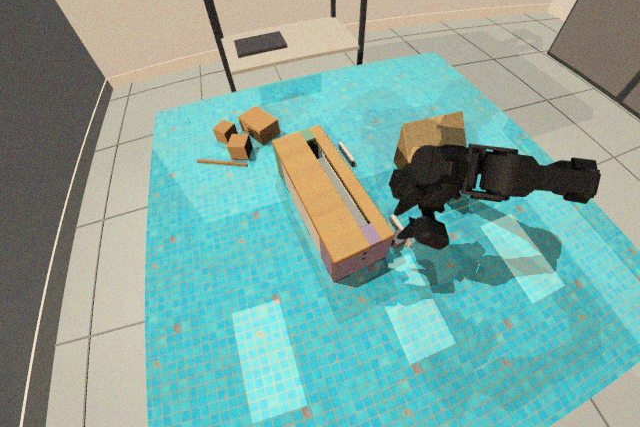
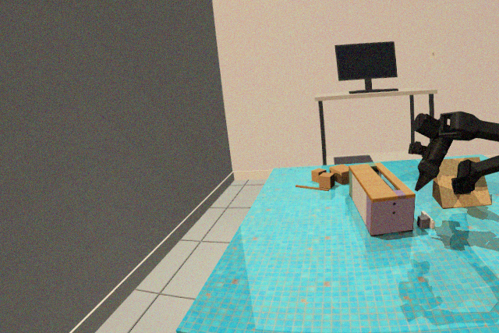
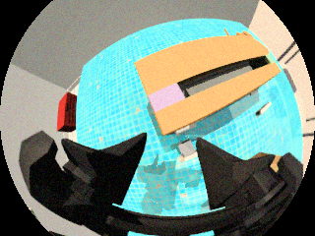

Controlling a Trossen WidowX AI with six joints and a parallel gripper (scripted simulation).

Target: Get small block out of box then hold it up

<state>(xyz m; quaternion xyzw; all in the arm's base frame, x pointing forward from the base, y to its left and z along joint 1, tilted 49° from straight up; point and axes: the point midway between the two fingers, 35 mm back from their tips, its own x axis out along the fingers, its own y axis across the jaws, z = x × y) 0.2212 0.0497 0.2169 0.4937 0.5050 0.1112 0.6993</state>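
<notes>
The small grey block lies 40 mm behind my gripper tip, 20 mm to the right of it and 120 mm below it. Round my gripper tip: thin stick (380 mm ahead, 440 mm to the right, 140 mm below); long tan box (70 mm ahead, 170 mm to the right, 80 mm below).
</notes>
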